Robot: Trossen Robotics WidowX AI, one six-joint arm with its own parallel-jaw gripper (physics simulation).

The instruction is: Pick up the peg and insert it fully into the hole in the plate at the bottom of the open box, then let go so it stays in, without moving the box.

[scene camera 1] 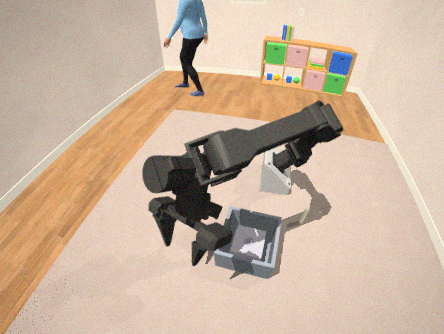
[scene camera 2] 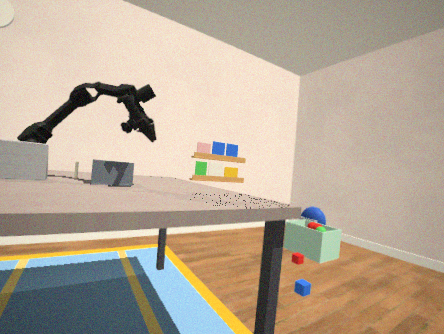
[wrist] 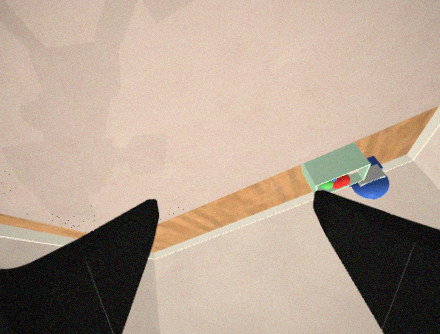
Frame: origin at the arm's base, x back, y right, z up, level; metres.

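Seen in the pictures: gripper, fingertip midpoint: (scene camera 1: 180, 255) (scene camera 2: 154, 141) (wrist: 236, 203); arm's base at its link origin: (scene camera 1: 277, 162) (scene camera 2: 28, 153).
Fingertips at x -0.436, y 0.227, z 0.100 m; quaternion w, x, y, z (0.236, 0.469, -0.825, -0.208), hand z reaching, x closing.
Offsets run from my fingertips to a thing's top centre.
The pale peg @(dx +0.254, dy -0.326, dz -0.119 m) (scene camera 1: 304, 215) (scene camera 2: 77, 170) stands upright on the table behind and to the right of the box in scene camera 1, and left of it in scene camera 2. The open blue-grey box @(dx +0.129, dy -0.146, dz -0.101 m) (scene camera 1: 256, 268) (scene camera 2: 100, 172) rests on the table. Inside it lies a plate @(dx +0.129, dy -0.146, dz -0.138 m) (scene camera 1: 256, 247) with a small dark hole, partly shadowed. My gripper (scene camera 1: 181, 254) (scene camera 2: 154, 139) (wrist: 236, 203) is open and empty, raised high above the table, beyond the box from the peg. Part of the gripper covers the box's left edge in scene camera 1. The peg and box do not show in the wrist view.
A pale grey bracket (scene camera 1: 275, 175) stands near the arm's base, behind the box. The arm arches over the table (scene camera 2: 150, 220). A person (scene camera 1: 192, 22) and a toy shelf (scene camera 1: 310, 43) are in the background. A green bin (scene camera 2: 320, 245) (wrist: 335, 162) stands on the floor beyond the table.
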